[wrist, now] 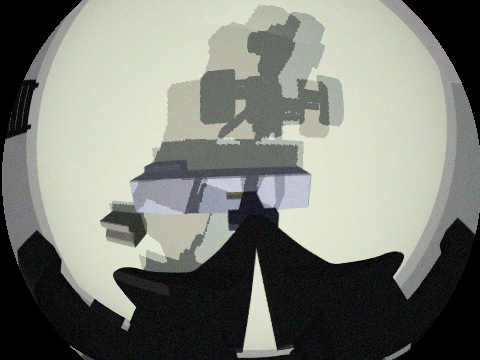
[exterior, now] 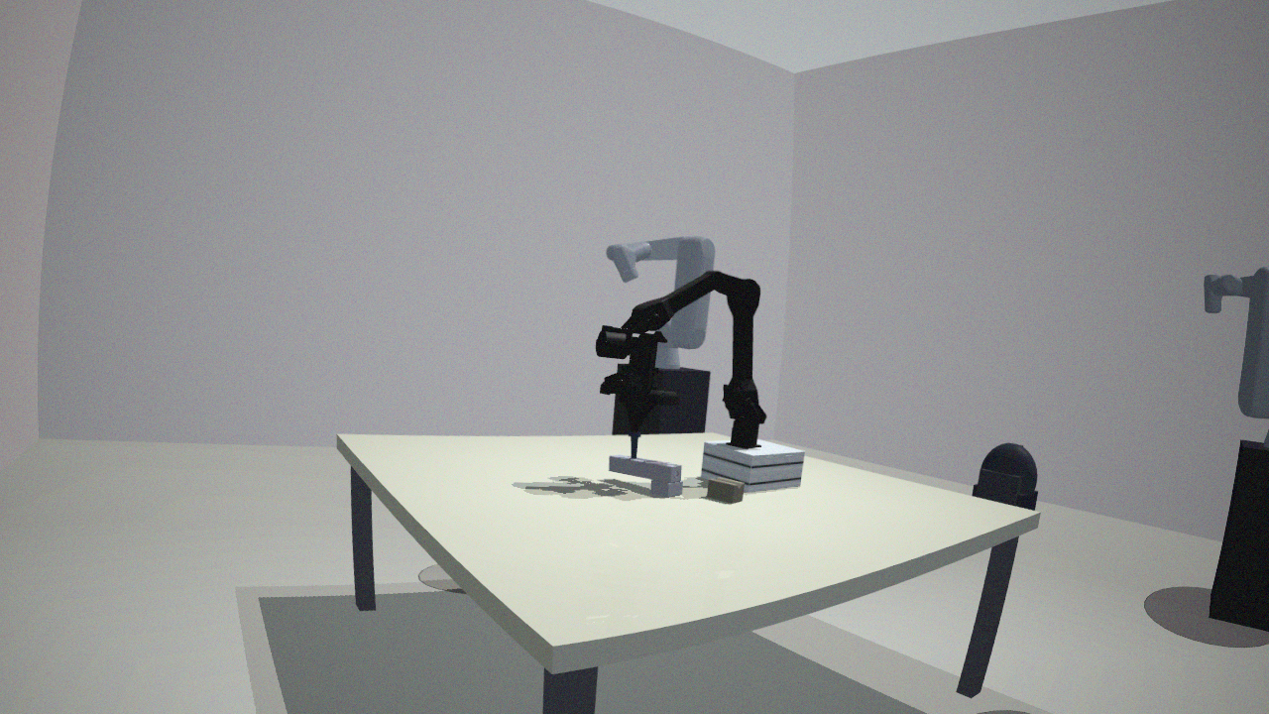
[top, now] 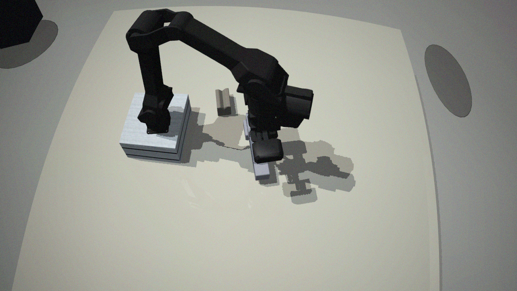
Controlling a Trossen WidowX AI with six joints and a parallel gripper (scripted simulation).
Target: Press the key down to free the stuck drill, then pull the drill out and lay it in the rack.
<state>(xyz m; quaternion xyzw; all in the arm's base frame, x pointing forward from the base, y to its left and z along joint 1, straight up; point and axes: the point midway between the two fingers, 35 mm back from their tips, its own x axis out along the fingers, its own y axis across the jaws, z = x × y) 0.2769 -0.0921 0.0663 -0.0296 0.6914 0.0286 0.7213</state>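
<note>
The dark key lies 30 mm below my gripper tip. Round my gripper tip: block 80 mm below, 40 mm to the left, 10 mm behind; drill 80 mm below, 60 mm to the left, 10 mm behind; v-grooved rack 200 mm to the left, 100 mm below, 100 mm behind.
</note>
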